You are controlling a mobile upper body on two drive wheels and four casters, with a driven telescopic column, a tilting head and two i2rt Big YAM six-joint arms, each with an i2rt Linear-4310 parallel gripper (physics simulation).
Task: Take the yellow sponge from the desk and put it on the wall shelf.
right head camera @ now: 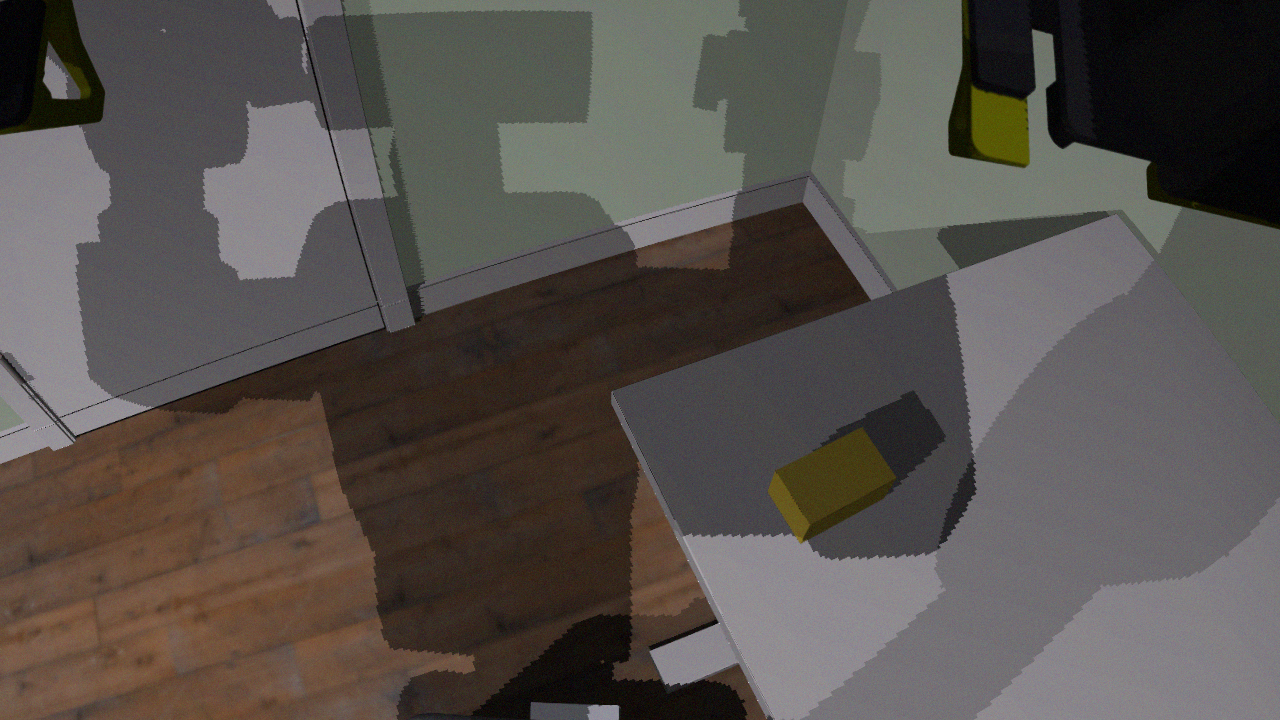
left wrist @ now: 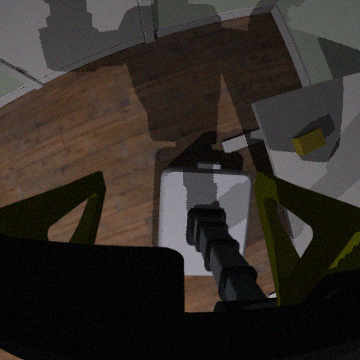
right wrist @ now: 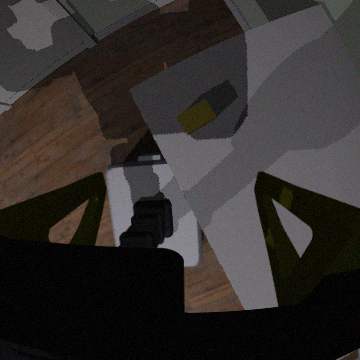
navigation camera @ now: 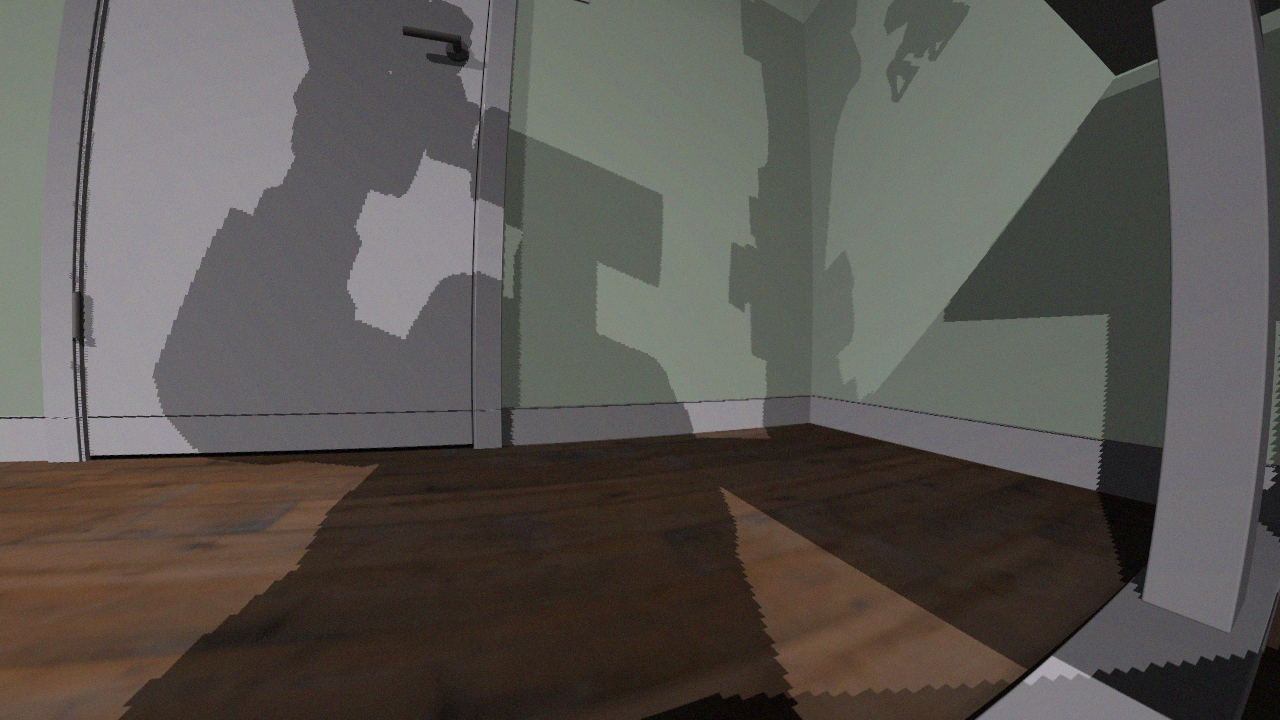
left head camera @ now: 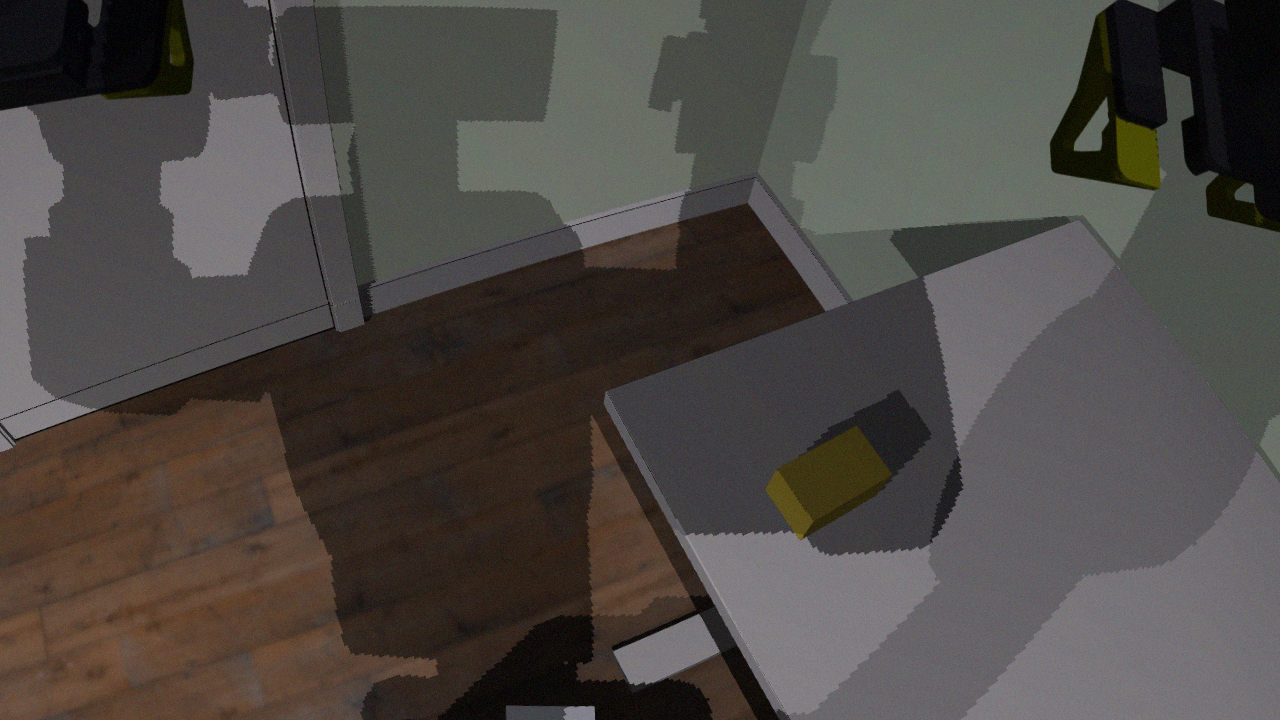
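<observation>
The yellow sponge (left head camera: 830,479) (right head camera: 834,481) (left wrist: 310,142) (right wrist: 197,116) lies flat on the light grey desk (left head camera: 1029,358) (right head camera: 1056,376) (left wrist: 300,112) (right wrist: 280,75), near the desk's left corner. My right gripper (right wrist: 179,179) is open and empty; in both head cameras it hangs at the upper right, high above and apart from the sponge. My left gripper (left wrist: 179,179) is open and empty, left of the desk; in both head cameras part of it shows at the upper left corner. The wall shelf does not show in these views.
A white door (navigation camera: 268,376) with a dark handle (navigation camera: 434,37) is at the left. Green walls (navigation camera: 716,161) meet in a corner behind the desk. A white desk leg (navigation camera: 1208,313) stands at the right. The robot's white base (left wrist: 172,225) (right wrist: 120,200) is beside the desk.
</observation>
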